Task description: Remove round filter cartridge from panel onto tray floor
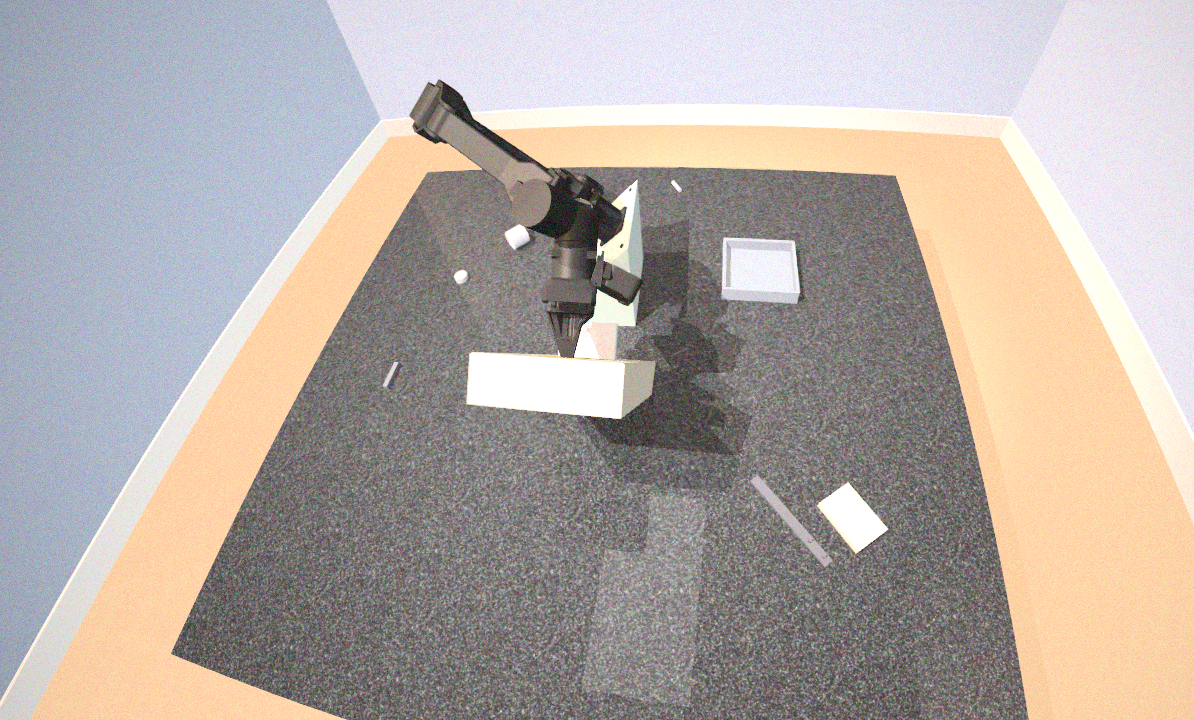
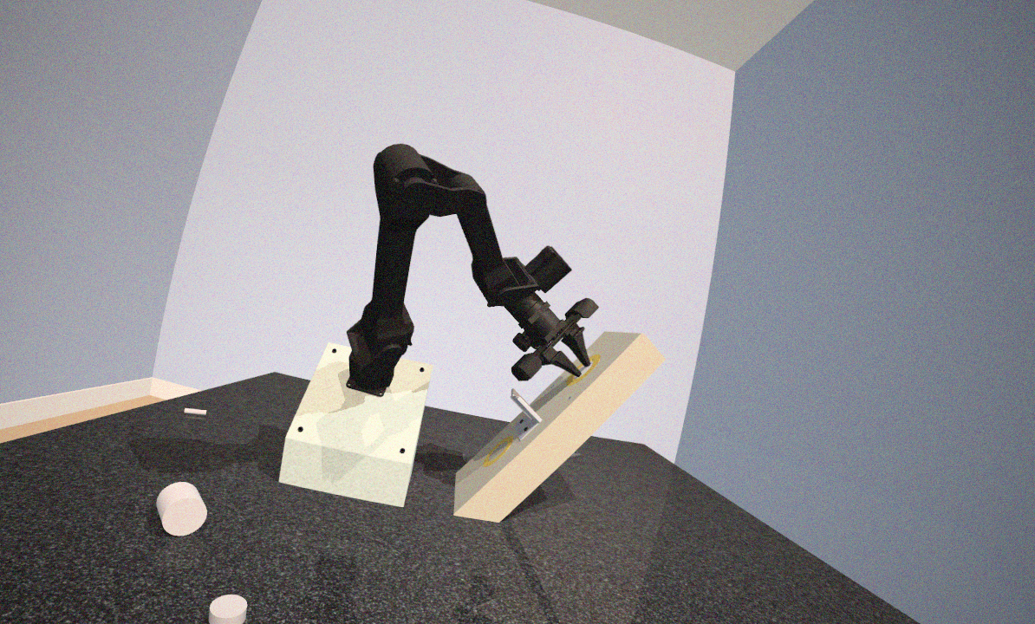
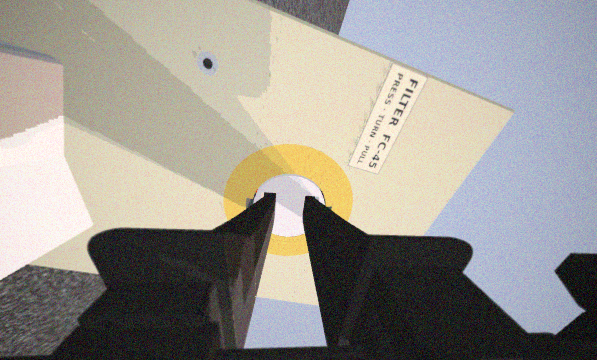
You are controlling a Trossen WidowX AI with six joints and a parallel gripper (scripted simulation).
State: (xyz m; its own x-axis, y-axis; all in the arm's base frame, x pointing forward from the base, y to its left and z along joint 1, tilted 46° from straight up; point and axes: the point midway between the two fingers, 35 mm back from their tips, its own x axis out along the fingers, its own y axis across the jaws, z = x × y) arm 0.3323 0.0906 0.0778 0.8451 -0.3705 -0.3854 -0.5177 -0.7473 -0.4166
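Now: gripper tip 9 cm past the bracket and 9 cm above it. Also, from my gripper tip: service panel (4 cm behind, 8 cm below).
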